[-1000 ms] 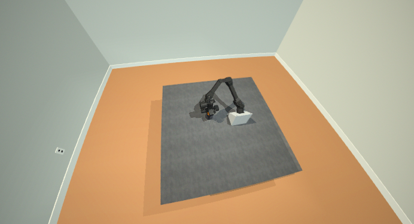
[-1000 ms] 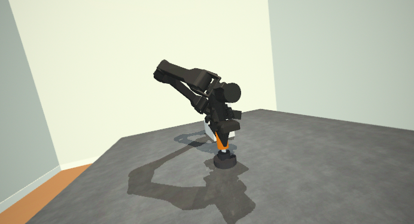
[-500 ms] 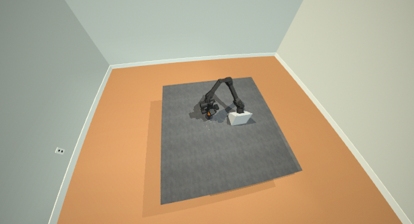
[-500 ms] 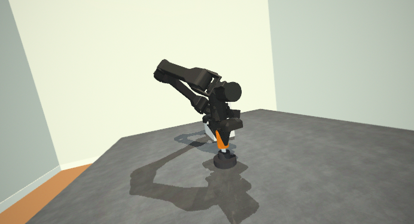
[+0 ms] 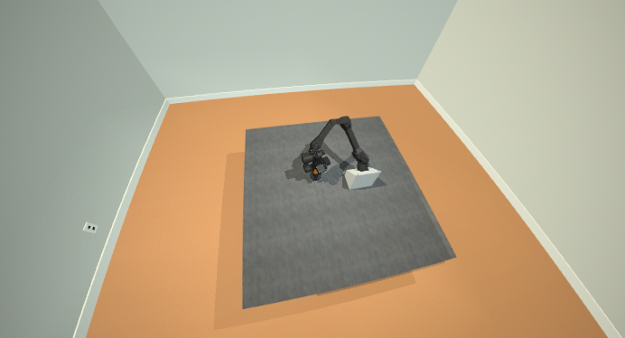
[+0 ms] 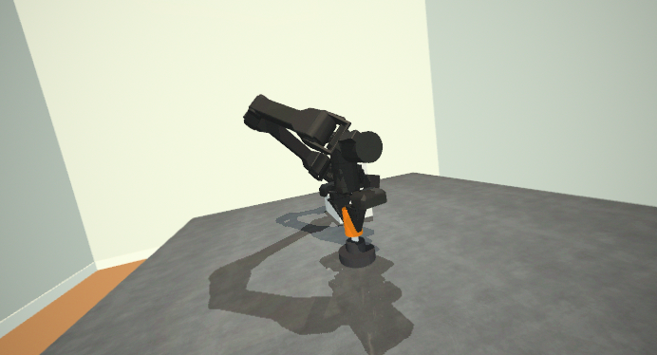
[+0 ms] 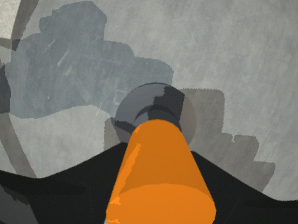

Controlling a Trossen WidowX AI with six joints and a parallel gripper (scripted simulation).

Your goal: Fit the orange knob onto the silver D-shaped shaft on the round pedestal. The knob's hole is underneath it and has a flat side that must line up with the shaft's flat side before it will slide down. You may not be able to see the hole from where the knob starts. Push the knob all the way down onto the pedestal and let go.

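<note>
Now: gripper tip 30 mm below the orange knob. Also, from my gripper tip: round pedestal (40 mm below).
</note>
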